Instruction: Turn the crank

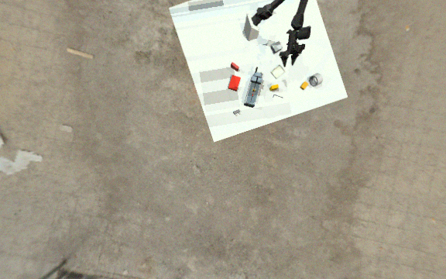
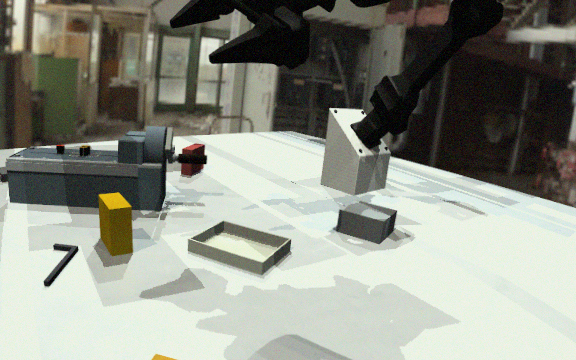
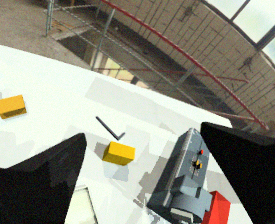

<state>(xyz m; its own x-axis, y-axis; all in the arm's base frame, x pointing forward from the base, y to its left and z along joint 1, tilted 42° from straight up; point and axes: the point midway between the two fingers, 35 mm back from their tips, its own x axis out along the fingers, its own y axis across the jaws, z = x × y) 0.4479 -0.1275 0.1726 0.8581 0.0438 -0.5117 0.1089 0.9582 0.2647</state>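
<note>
Now: the dark crank handle 15 cm behind my gripper tip, 15 cm to the right of it and 18 cm below it. Also, from my gripper tip: black hex key 13 cm ahead, 6 cm to the right, 25 cm below; shallow grey tray 6 cm behind, 5 cm to the left, 25 cm below; yellow block 6 cm ahead, 6 cm to the right, 22 cm below.
</note>
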